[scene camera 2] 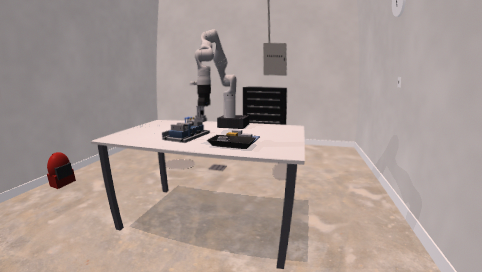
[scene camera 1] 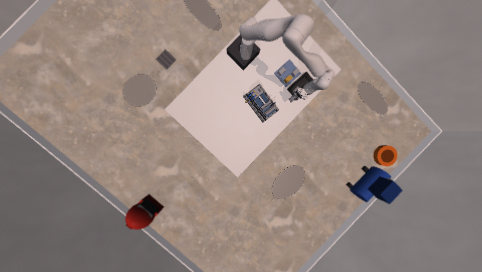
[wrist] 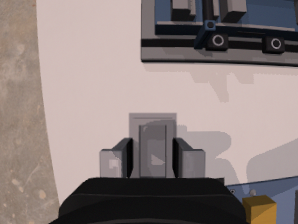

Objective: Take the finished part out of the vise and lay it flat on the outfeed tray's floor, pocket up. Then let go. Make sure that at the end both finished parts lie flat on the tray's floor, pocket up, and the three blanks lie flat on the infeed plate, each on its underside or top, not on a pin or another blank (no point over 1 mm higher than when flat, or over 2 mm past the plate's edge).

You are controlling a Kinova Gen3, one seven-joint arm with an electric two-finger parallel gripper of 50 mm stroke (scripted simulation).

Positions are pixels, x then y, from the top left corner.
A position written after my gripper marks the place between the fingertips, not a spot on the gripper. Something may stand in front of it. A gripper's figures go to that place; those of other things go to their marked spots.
Scene:
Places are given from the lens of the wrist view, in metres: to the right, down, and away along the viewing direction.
my gripper (wrist: 152,152): 0.00, 0.03, 0.18
grey finished part (wrist: 152,145): 0.00, 0.03, 0.18

